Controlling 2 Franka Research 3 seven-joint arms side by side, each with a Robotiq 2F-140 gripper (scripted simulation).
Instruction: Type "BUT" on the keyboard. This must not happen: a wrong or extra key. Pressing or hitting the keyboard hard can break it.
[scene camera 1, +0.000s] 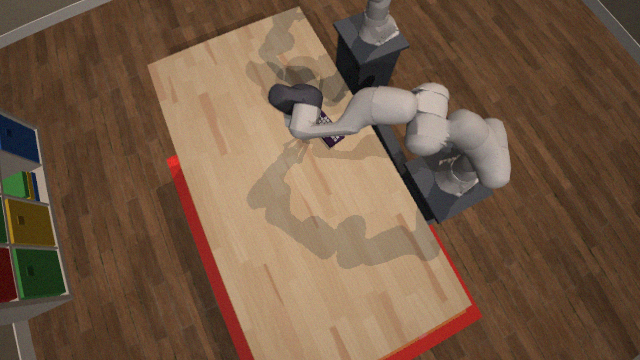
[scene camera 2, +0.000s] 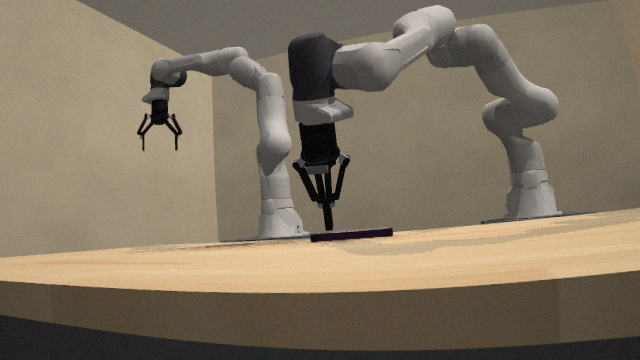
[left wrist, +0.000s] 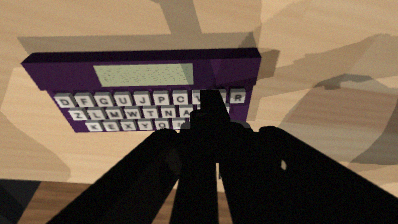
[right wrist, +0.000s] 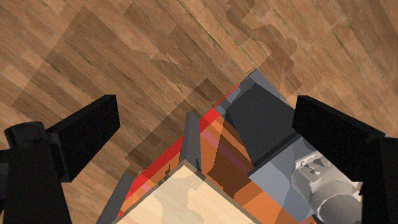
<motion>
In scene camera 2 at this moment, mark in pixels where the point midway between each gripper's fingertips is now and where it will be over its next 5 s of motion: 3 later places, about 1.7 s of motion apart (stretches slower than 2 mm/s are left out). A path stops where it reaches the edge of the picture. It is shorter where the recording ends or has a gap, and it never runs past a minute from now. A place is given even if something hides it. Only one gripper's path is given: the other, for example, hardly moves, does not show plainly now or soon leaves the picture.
The left gripper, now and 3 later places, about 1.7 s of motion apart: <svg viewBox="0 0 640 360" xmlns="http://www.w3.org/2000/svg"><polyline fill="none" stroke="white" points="329,228 323,196 326,226 326,230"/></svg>
</motion>
